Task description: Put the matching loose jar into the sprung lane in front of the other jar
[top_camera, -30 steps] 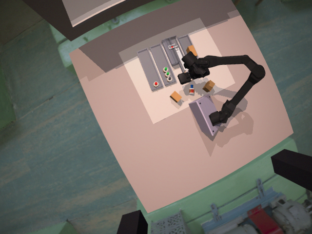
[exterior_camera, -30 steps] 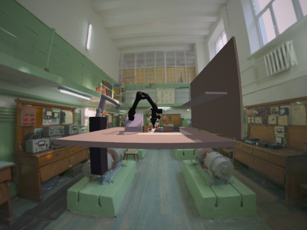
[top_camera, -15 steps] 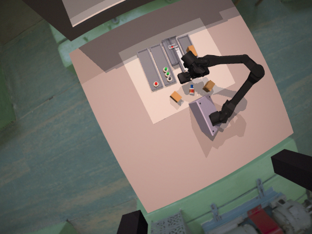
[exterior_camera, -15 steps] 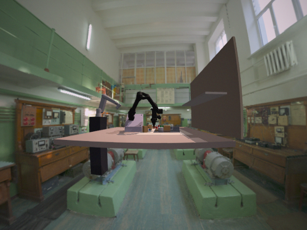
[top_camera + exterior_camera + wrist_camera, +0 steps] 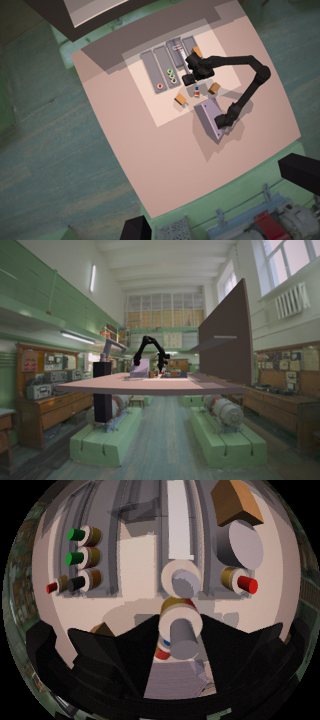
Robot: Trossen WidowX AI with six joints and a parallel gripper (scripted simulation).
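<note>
My gripper tip is 8 cm to the left of the grey disc, 8 cm short of it and 3 cm above it. Round my gripper tip: orange box (15 cm ahead, 8 cm to the right, 2 cm below).
</note>
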